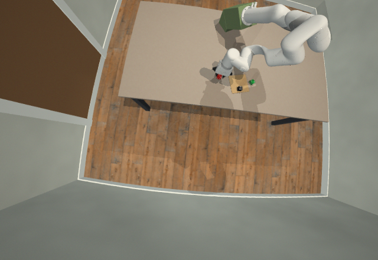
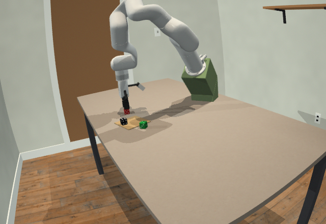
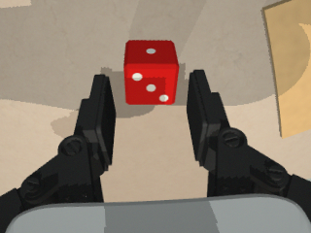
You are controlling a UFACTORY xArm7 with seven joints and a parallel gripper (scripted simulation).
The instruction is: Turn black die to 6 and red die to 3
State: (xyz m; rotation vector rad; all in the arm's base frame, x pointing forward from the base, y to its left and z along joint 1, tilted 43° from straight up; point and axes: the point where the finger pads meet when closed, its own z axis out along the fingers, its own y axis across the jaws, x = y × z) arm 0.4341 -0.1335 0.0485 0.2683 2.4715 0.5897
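Now: the red die 4 cm below my hand. The rest, counted from my hand: tan mat 1 cm ahead, 16 cm to the left, 5 cm below; then black die 6 cm ahead, 17 cm to the left, 3 cm below; then green die 2 cm behind, 26 cm to the left, 4 cm below.
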